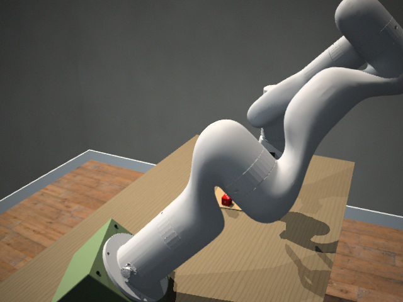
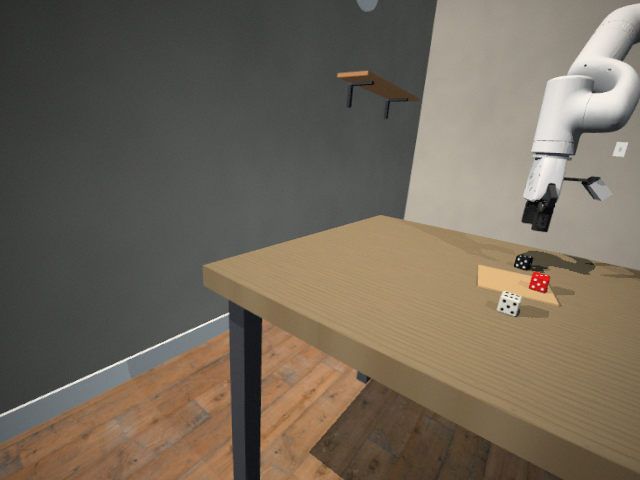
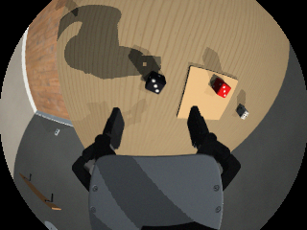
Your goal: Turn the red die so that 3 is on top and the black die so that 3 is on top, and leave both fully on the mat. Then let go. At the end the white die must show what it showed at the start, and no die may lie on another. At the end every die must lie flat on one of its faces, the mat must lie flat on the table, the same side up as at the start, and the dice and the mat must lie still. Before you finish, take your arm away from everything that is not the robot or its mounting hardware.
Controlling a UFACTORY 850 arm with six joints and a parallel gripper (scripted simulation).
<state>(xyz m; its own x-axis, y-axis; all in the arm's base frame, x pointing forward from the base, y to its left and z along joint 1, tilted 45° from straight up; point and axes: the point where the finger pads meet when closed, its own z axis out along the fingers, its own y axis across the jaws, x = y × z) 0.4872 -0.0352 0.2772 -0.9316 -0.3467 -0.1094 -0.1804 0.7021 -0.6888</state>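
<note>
Right now my hand is 100 mm above the black die. Round my hand: red die: 20 mm behind, 140 mm to the left, 100 mm below; tan mat: 20 mm ahead, 140 mm to the left, 110 mm below; white die: 30 mm ahead, 290 mm to the left, 100 mm below.
</note>
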